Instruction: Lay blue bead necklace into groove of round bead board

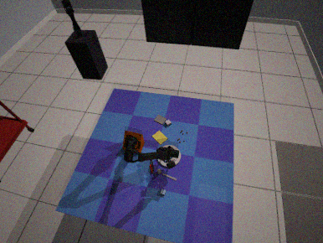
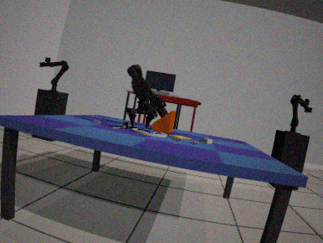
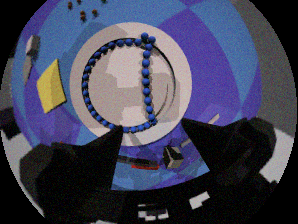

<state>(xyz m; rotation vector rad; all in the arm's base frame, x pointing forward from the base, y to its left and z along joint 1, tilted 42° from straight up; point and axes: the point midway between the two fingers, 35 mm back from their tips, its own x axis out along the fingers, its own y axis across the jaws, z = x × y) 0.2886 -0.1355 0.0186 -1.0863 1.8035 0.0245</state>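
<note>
Right now my gripper tip is 20 mm short of the round white bead board, 60 mm to the right of it and 10 mm above it. Round my gripper tip: red-handled tool 110 mm behind, 60 mm to the right, 20 mm below; then small cube 10 mm ahead, 240 mm to the right, 10 mm below; then thin pale stick 50 mm ahead, 120 mm to the right, 20 mm below.
</note>
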